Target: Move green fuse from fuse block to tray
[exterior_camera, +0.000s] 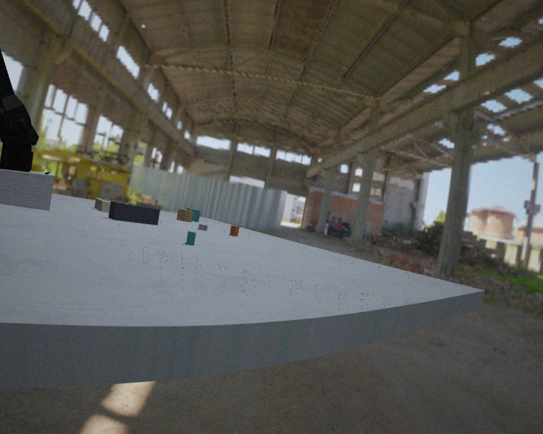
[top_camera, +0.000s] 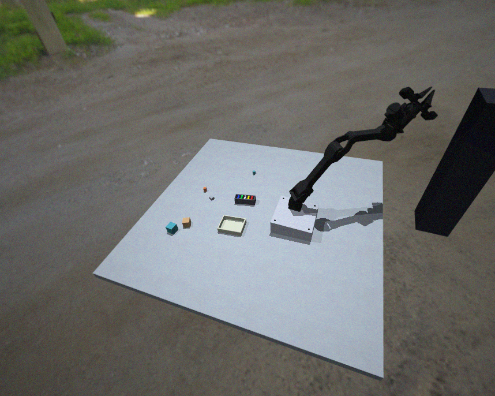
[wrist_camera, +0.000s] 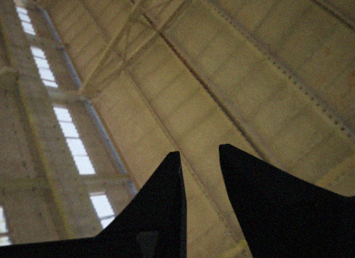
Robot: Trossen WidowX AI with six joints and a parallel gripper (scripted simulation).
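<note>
The green fuse is 81 cm ahead of my gripper tip, 57 cm below it and 38 cm to the left of it. The rest, counted from my gripper tip: teal cube 108 cm ahead, 71 cm to the left, 57 cm below; then cream tray 78 cm ahead, 59 cm below, 58 cm to the left; then orange cube 103 cm ahead, 64 cm to the left, 57 cm below.
</note>
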